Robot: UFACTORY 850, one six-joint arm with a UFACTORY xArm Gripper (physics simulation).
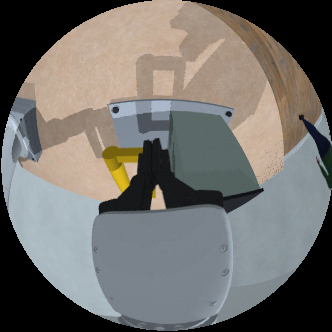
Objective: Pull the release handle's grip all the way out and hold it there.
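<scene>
The release handle's yellow grip point(119, 176) shows left of and partly behind the fingers. Its upper arm runs right toward the fingertips, and a bit of yellow shows low between the fingers. The handle's grey-green housing point(210, 150) stands just right of the fingers on a metal base plate point(132, 129). My gripper point(154, 147) is shut with nothing between its fingers. Its fingers lie between the long bar of the grip and the housing, across the handle's opening. Whether they touch the grip or the housing is hidden.
The robot's grey base point(27, 127) is at the left edge of the tan table top point(85, 55). A wooden surface point(295, 95) curves along the upper right. A partly visible figure in dark blue and green point(320, 145) is at the right edge. Shadows fall across the table.
</scene>
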